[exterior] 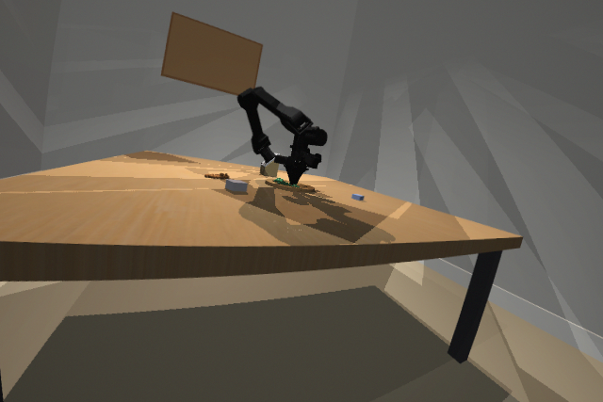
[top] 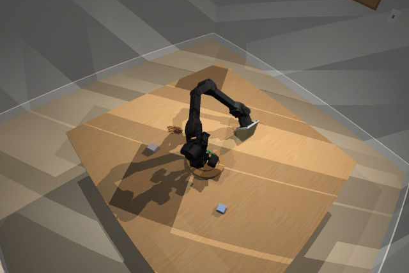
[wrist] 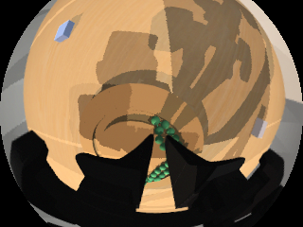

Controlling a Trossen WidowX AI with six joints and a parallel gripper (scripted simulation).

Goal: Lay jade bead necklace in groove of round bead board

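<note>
Right now my gripper tip is 50 mm past the round wooden bead board and 10 mm above it. The rest, counted from my gripper tip: blue block 260 mm to the left, 40 mm ahead, 10 mm below; pale grey block 210 mm to the right, 150 mm ahead.
</note>
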